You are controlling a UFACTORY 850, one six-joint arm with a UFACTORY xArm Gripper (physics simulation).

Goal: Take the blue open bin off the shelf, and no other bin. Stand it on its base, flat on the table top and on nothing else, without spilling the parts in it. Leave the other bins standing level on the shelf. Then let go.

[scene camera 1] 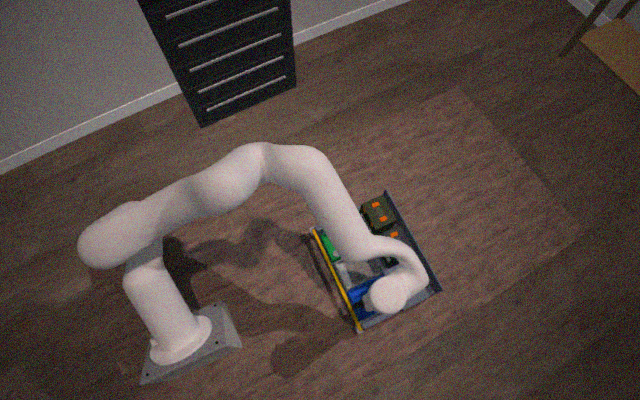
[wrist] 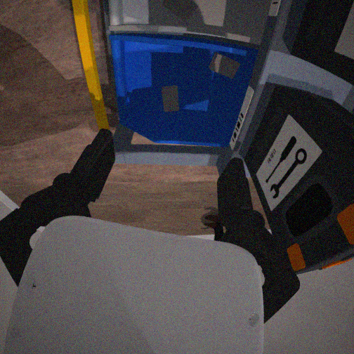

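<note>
The blue open bin [scene camera 1: 359, 293] [wrist: 190, 117] stands in the end bay of the shelf [scene camera 1: 414, 243] [wrist: 167, 157]; small grey parts show inside it in the wrist view. My gripper [wrist: 169, 156] is open and empty. Its fingertips are apart at the near end of the blue bin, one near the yellow strip and one near the shelf's divider. Whether they reach below the bin's rim I cannot tell. In the scene view the arm's wrist hides the fingers and part of the blue bin. A whitish bin [scene camera 1: 344, 273] [wrist: 130, 12] stands beside it, and a green bin [scene camera 1: 329, 246] stands further along.
A yellow strip [scene camera 1: 340, 282] [wrist: 89, 60] runs along the shelf's front. A dark case with a tool label [wrist: 295, 150] and orange latches is close to the right finger. An olive case [scene camera 1: 378, 214] with orange latches is at the shelf's far end. The wooden table top [scene camera 1: 480, 170] surrounds the shelf.
</note>
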